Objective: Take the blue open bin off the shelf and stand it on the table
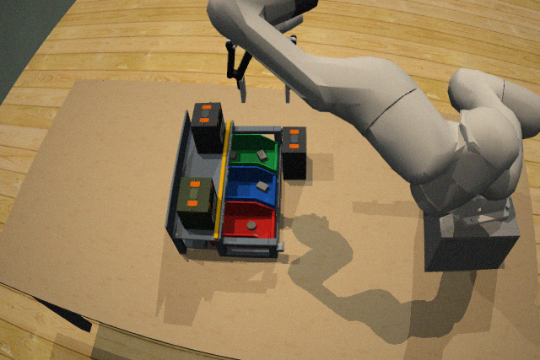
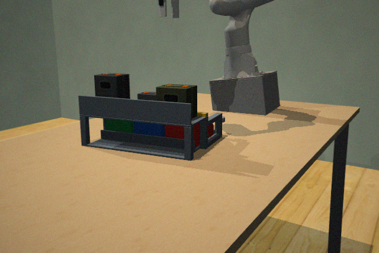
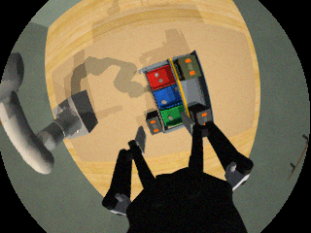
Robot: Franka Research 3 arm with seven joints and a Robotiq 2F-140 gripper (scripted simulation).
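Now: hand 8 cm short of the blue open bin and 39 cm above it. Also, from my hand: yellow bar: 13 cm ahead, 1 cm to the left, 32 cm below; then red bin: 7 cm ahead, 12 cm to the left, 39 cm below; then green bin: 8 cm ahead, 11 cm to the right, 39 cm below.
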